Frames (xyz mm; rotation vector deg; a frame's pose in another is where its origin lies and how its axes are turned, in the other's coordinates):
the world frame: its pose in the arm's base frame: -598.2 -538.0 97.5 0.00 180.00 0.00
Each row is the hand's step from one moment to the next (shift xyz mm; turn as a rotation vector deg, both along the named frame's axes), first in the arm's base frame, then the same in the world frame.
Working: the arm's base frame: its pose in the world frame: -598.2 538.0 97.5 0.00 180.00 0.00

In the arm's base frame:
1: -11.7 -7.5 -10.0 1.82 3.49 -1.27
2: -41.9 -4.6 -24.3 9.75 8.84 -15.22
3: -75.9 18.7 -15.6 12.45 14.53 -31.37
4: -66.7 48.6 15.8 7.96 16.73 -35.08
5: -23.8 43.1 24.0 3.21 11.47 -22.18
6: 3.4 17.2 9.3 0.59 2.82 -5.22
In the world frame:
1: 11.7 -7.5 10.0 -1.82 3.49 1.27
2: 41.9 -4.6 24.3 -9.75 8.84 15.22
3: 75.9 18.7 15.6 -12.45 14.53 31.37
4: 66.7 48.6 -15.8 -7.96 16.73 35.08
5: 23.8 43.1 -24.0 -3.21 11.47 22.18
6: -3.4 17.2 -9.3 -0.59 2.82 5.22

